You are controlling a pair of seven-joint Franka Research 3 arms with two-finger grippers.
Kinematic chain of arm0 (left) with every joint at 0, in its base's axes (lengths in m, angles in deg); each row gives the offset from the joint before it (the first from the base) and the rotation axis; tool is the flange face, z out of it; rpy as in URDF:
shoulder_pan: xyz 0 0 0.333 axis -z
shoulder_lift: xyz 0 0 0 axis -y
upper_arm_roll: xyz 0 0 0.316 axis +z
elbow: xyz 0.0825 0 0 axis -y
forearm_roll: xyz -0.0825 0 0.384 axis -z
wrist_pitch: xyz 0 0 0 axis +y
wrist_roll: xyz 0.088 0 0 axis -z
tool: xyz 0 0 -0.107 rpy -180 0 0
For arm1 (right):
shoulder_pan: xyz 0 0 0.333 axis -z
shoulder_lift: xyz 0 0 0 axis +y
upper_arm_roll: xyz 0 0 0.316 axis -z
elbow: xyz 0.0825 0 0 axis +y
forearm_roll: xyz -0.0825 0 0.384 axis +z
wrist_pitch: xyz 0 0 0 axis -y
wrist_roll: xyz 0.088 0 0 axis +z
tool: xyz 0 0 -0.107 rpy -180 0 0
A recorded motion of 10 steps. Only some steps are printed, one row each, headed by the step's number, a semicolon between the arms.
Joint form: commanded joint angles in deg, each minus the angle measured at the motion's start. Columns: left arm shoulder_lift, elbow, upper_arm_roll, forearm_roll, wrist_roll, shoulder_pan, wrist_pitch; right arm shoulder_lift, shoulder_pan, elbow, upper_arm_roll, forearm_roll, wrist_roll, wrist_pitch.
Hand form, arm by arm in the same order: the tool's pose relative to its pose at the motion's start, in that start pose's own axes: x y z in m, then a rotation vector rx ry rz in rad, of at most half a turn. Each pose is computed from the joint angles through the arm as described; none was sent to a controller.
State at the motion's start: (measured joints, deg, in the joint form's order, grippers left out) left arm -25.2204 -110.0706 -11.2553 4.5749 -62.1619 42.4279 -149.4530; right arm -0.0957 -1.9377 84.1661 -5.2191 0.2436 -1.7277 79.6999
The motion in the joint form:
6: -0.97 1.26 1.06 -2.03 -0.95 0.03 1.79; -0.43 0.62 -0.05 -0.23 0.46 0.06 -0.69
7: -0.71 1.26 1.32 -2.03 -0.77 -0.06 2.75; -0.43 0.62 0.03 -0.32 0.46 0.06 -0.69
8: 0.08 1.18 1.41 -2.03 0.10 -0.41 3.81; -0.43 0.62 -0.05 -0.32 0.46 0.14 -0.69
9: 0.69 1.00 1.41 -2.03 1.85 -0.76 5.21; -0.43 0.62 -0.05 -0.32 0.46 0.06 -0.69
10: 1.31 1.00 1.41 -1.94 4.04 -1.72 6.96; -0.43 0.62 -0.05 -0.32 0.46 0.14 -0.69
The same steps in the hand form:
6: 0.0107 -0.0028 0.0047 0.0347 0.0128 -0.0020; -0.0040 0.0025 -0.0031 0.0076 -0.0039 0.0042
7: 0.0135 -0.0050 0.0031 0.0469 0.0106 -0.0035; -0.0040 0.0017 -0.0025 0.0074 -0.0053 0.0027
8: 0.0171 -0.0064 -0.0038 0.0536 0.0110 0.0063; -0.0040 0.0017 -0.0031 0.0074 -0.0039 0.0013
9: 0.0192 -0.0094 -0.0076 0.0693 0.0045 0.0319; -0.0040 0.0017 -0.0031 0.0074 -0.0039 0.0027
10: 0.0275 -0.0147 -0.0131 0.0867 -0.0025 0.0535; -0.0040 0.0017 -0.0031 0.0074 -0.0039 0.0013

